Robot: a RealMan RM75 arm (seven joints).
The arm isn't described. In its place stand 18 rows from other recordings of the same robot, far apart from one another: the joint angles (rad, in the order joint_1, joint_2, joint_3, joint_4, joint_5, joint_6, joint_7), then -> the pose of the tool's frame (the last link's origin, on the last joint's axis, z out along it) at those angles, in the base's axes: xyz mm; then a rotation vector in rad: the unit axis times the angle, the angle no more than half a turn.
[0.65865, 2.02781, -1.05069, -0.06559, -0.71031, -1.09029, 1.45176] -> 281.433 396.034 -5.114 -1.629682 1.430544 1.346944
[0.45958, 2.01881, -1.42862, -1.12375, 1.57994, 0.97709, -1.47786] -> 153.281 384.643 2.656 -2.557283 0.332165 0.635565
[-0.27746, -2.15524, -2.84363, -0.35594, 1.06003, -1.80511, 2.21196] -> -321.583 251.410 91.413 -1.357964 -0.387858 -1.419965
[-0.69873, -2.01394, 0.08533, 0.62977, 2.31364, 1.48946, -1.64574] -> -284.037 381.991 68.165 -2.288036 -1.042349 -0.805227
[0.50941, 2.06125, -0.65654, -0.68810, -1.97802, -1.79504, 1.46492] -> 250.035 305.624 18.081 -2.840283 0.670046 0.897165
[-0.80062, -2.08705, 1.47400, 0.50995, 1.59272, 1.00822, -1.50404] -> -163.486 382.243 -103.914 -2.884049 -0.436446 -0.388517
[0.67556, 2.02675, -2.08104, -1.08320, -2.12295, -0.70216, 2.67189] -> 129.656 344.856 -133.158 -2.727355 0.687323 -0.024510
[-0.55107, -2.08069, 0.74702, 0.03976, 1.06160, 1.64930, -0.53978] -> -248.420 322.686 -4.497 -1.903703 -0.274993 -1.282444
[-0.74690, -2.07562, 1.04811, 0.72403, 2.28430, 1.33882, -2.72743] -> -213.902 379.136 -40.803 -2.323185 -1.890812 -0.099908
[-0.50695, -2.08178, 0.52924, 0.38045, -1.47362, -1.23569, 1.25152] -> -305.555 351.449 -0.822 -1.831882 -1.655555 -1.208811
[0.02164, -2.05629, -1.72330, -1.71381, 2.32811, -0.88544, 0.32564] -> -246.858 312.438 76.389 -1.889341 -1.201193 -0.354246
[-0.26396, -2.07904, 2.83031, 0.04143, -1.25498, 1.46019, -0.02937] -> -362.129 249.081 -1.337 -1.625744 -0.322592 -0.579888
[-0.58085, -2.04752, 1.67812, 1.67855, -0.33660, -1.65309, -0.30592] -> -134.936 334.129 9.001 -2.022346 -1.332719 0.402797
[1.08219, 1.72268, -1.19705, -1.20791, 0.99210, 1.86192, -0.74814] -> 30.212 406.279 123.009 -2.914641 0.378160 -0.312067
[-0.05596, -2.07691, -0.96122, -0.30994, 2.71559, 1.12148, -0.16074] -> -375.139 212.383 -51.486 -1.747793 -0.692083 -0.547466
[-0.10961, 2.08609, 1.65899, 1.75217, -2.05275, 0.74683, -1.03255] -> 217.760 303.068 69.722 -2.093394 0.576580 0.332593
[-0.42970, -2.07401, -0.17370, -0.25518, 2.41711, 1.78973, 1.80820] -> -215.236 227.505 -66.244 -1.001480 1.557490 -0.148513
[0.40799, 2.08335, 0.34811, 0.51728, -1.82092, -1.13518, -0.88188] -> 262.049 303.001 -87.716 -1.771400 -0.088360 0.245815
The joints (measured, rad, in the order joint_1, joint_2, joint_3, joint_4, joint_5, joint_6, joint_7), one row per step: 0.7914 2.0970 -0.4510 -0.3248 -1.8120 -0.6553 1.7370; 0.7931 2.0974 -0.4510 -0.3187 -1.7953 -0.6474 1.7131; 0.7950 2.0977 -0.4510 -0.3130 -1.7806 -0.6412 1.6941; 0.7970 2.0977 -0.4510 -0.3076 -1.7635 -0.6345 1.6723; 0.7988 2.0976 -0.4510 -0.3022 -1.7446 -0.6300 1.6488; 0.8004 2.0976 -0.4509 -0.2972 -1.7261 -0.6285 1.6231; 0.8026 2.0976 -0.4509 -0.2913 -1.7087 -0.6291 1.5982; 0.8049 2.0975 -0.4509 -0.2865 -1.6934 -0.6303 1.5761; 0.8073 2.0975 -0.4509 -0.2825 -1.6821 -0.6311 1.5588; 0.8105 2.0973 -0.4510 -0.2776 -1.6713 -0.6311 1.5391; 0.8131 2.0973 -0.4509 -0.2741 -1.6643 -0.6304 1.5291; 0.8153 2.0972 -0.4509 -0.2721 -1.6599 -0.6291 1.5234; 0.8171 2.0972 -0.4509 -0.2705 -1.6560 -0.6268 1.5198; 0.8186 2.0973 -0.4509 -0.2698 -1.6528 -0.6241 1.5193; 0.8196 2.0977 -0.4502 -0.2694 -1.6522 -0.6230 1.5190; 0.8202 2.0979 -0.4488 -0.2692 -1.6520 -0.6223 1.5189; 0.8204 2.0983 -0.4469 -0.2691 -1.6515 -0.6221 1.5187; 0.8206 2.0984 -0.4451 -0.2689 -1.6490 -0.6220 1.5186; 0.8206 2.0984 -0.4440 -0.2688 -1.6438 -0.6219 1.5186
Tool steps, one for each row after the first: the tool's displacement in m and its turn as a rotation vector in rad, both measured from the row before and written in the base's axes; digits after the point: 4 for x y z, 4 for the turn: 0.0000 0.0004 -0.0004 0.0070 -0.0079 0.0020; -0.0002 0.0004 -0.0005 0.0056 -0.0048 0.0014; -0.0002 0.0006 -0.0001 0.0074 -0.0060 0.0018; -0.0004 0.0006 0.0000 0.0076 -0.0052 0.0035; -0.0007 0.0005 -0.0001 0.0067 -0.0061 0.0068; -0.0012 0.0004 -0.0005 0.0047 -0.0050 0.0085; -0.0013 0.0005 -0.0003 0.0045 -0.0045 0.0085; -0.0012 0.0005 -0.0004 0.0030 -0.0040 0.0071; -0.0014 0.0006 -0.0005 0.0023 -0.0067 0.0082; -0.0010 0.0005 -0.0005 0.0014 -0.0019 0.0036; -0.0008 0.0005 -0.0002 0.0013 -0.0013 0.0019; -0.0005 0.0004 -0.0001 0.0015 -0.0005 -0.0001; -0.0003 0.0005 0.0001 0.0018 0.0012 -0.0017; -0.0003 0.0002 -0.0002 0.0004 0.0006 -0.0005; -0.0001 0.0001 0.0000 0.0008 0.0008 -0.0008; 0.0000 0.0000 0.0000 0.0011 0.0016 -0.0010; 0.0000 0.0001 0.0002 0.0023 0.0031 -0.0015; 0.0000 0.0002 0.0005 0.0035 0.0047 -0.0021
